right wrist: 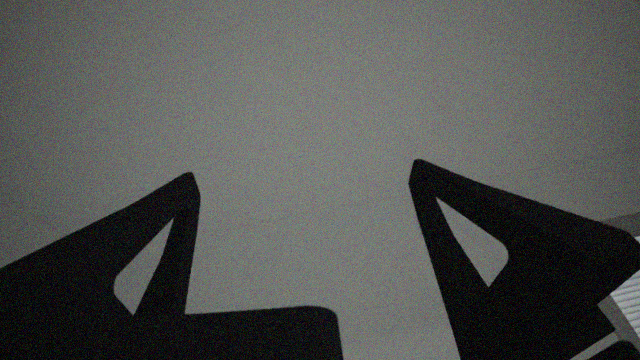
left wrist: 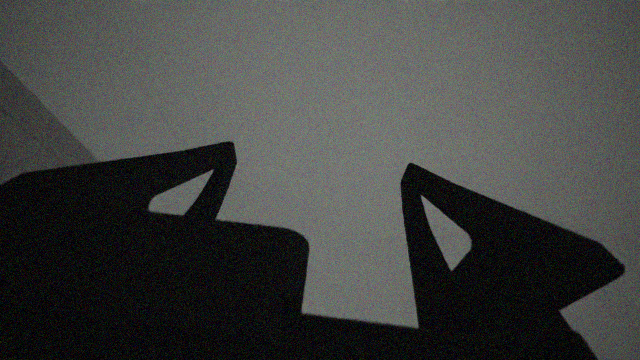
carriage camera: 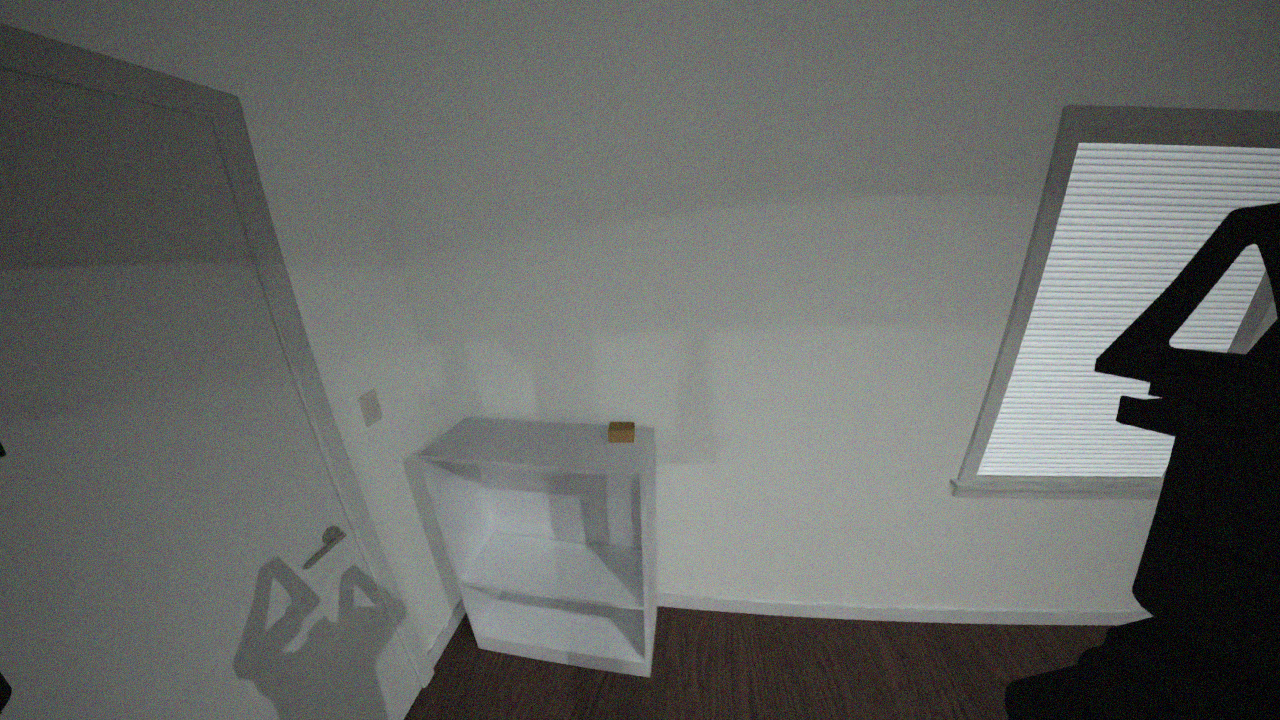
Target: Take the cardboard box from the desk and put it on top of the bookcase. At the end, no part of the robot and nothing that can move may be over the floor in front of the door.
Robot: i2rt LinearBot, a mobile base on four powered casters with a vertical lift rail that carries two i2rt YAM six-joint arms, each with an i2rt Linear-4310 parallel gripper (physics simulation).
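Frame: origin at the left arm's base, x left, y ahead, z down, level; metres.
Seen in the pictures: left gripper, fingertip midpoint: (left wrist: 319,162); right gripper, fingertip midpoint: (right wrist: 306,177).
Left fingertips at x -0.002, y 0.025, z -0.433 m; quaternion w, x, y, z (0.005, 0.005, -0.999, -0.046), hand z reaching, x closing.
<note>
A point is followed by its place in that frame.
The small brown cardboard box (carriage camera: 621,432) {x -0.315, y 0.986, z 0.200 m} rests on top of the white bookcase (carriage camera: 528,440) {x 0.025, y 1.034, z 0.241 m}, near the right end of its top, in the carriage view. My left gripper (left wrist: 319,162) {x -0.002, y 0.025, z -0.433 m} is open and empty, with wall behind its fingers. My right gripper (right wrist: 306,177) {x -0.627, y 0.044, z -0.433 m} is open and empty, raised at the right side of the carriage view and well apart from the box. The closed door (carriage camera: 161,402) {x 0.630, y 0.565, z -0.161 m} stands at the left, and shadows of the arms fall on it. The desk does not show.
A window with blinds (carriage camera: 1092,358) {x -1.964, y 0.838, z -0.043 m} is in the wall on the right, partly behind my right arm. Dark wooden floor (carriage camera: 760,662) {x -0.870, y 0.815, z 1.301 m} shows in front and to the right of the bookcase. A door handle (carriage camera: 324,546) {x 0.597, y 0.728, z 0.396 m} and a wall switch (carriage camera: 369,407) {x 0.555, y 1.022, z 0.076 m} are left of the bookcase.
</note>
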